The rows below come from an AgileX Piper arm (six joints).
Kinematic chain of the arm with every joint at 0, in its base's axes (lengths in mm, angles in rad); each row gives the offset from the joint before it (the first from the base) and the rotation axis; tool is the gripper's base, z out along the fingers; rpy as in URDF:
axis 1: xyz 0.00 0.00 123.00 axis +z
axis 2: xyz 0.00 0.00 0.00 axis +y
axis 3: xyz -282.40 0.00 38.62 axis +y
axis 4: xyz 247.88 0.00 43.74 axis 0.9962 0 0.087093
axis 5: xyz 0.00 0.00 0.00 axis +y
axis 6: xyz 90.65 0.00 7.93 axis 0.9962 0 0.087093
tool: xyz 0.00 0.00 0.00 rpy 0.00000 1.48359 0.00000
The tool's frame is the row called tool.
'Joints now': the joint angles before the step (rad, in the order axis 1, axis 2, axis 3, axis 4, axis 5, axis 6). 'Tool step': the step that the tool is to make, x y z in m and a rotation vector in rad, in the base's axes. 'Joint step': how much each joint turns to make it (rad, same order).
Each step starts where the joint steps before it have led.
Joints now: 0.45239 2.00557 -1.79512 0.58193 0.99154 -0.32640
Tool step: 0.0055 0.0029 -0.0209 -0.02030 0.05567 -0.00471
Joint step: -0.00009 0.04587 -0.00009 0.00000 0.00896 0.01229
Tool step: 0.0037 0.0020 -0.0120 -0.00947 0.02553 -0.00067
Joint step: 0.00004 0.02914 -0.00433 0.00180 0.00179 0.00172
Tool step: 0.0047 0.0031 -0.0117 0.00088 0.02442 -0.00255
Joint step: -0.00001 0.03417 -0.01240 0.01173 -0.00024 0.00003
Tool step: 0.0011 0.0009 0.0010 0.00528 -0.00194 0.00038
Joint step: 0.00008 0.00418 -0.00995 0.00372 0.00205 0.00005
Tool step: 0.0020 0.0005 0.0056 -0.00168 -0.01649 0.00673
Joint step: -0.00007 0.00284 -0.02680 -0.01077 0.01095 0.00167
